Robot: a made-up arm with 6 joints. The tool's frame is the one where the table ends. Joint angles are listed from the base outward.
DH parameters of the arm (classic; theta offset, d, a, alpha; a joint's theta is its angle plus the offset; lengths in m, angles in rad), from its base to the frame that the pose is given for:
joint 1: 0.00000 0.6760 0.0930 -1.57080
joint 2: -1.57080 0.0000 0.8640 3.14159
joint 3: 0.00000 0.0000 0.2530 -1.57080
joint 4: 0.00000 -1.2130 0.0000 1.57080
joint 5: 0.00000 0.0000 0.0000 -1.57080
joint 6: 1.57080 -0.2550 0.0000 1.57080
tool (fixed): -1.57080 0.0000 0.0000 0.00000
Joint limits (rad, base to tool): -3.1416..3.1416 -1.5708..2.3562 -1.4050..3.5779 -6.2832..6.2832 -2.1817..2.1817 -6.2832..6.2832
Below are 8 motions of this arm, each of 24 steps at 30 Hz.
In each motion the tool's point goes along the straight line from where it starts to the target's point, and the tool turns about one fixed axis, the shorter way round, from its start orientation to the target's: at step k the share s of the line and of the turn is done. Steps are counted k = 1, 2, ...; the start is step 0. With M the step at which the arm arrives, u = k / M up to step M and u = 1 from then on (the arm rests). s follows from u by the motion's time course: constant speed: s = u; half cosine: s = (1 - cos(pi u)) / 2; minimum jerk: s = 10 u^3 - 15 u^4 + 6 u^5.
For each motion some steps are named. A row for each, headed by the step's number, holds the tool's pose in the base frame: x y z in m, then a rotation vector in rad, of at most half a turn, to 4 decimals.
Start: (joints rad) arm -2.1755 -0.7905 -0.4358 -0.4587 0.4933 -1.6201
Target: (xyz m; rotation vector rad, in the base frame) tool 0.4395 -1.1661 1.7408 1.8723 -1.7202 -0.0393
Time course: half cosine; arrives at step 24
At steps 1, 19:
1: -0.4391 -0.5494 2.1203 0.2945 -2.0757 -0.6558
19: 0.3483 -1.1021 1.7802 1.7202 -1.7970 -0.1140

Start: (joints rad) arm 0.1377 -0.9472 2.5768 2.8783 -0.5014 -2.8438
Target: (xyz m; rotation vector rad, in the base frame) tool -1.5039 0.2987 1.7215 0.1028 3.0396 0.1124
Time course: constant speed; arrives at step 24
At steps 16, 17, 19, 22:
16: -1.5963 0.1061 1.2476 -0.0639 2.7854 0.1019
17: -1.5848 0.1302 1.3069 -0.0444 2.8176 0.1032
19: -1.5617 0.1783 1.4253 -0.0042 2.8817 0.1059
22: -1.5270 0.2506 1.6030 0.0588 2.9769 0.1098

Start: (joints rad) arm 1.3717 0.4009 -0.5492 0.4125 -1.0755 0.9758
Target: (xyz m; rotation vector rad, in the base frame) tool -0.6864 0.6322 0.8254 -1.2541 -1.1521 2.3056
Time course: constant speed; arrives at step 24
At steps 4, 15, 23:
4: 0.1642 1.1073 0.4824 -2.3366 0.5702 1.8244
15: -0.3036 0.8460 0.6710 -1.8430 -0.4173 2.2277
23: -0.6439 0.6560 0.8082 -1.3259 -1.0758 2.3082

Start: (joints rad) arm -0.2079 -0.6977 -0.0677 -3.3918 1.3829 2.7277
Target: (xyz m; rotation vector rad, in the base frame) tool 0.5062 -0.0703 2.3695 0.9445 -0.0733 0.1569
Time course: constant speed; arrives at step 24
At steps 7, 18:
7: 0.5382 -0.0580 2.1709 0.7176 0.4989 -0.0486
18: 0.5175 -0.0660 2.2994 0.8706 0.1312 0.0845

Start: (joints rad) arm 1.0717 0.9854 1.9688 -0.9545 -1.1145 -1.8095
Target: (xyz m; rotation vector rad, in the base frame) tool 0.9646 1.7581 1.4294 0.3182 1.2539 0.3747
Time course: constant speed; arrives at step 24
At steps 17, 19, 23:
17: 0.8374 1.6420 1.6902 0.6414 1.5074 0.5534
19: 0.8738 1.6752 1.6157 0.5473 1.4371 0.5021
23: 0.9464 1.7415 1.4667 0.3633 1.2913 0.4001

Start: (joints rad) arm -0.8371 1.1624 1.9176 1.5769 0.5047 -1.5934
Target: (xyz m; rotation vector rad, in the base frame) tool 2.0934 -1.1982 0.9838 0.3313 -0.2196 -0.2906
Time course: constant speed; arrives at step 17
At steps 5, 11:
5: 1.5117 -1.2162 1.8333 -0.2213 -0.4876 -0.3094
11: 1.8025 -1.2072 1.4085 0.0563 -0.3560 -0.3023

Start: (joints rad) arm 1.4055 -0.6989 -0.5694 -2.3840 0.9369 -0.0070
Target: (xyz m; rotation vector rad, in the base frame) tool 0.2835 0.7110 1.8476 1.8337 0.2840 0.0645
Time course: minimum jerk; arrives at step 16
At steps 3, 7, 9, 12, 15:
3: 0.2835 0.8348 1.6277 1.8949 0.9631 -0.1686
7: 0.2835 0.7912 1.7052 1.8887 0.7215 -0.0843
9: 0.2835 0.7610 1.7588 1.8745 0.5556 -0.0273
12: 0.2835 0.7245 1.8237 1.8467 0.3568 0.0401
15: 0.2835 0.7113 1.8471 1.8340 0.2856 0.0640

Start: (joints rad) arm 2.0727 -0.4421 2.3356 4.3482 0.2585 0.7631
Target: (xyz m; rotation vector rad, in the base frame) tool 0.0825 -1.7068 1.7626 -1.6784 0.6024 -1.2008
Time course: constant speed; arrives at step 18
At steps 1, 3, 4, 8, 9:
1: 0.8376 -1.4932 1.7617 -2.0625 0.5753 -0.9541
3: 0.7488 -1.5184 1.7618 -2.0186 0.5795 -0.9858
4: 0.7044 -1.5309 1.7619 -1.9965 0.5815 -1.0014
8: 0.5267 -1.5812 1.7621 -1.9073 0.5888 -1.0619
9: 0.4823 -1.5937 1.7621 -1.8847 0.5905 -1.0766

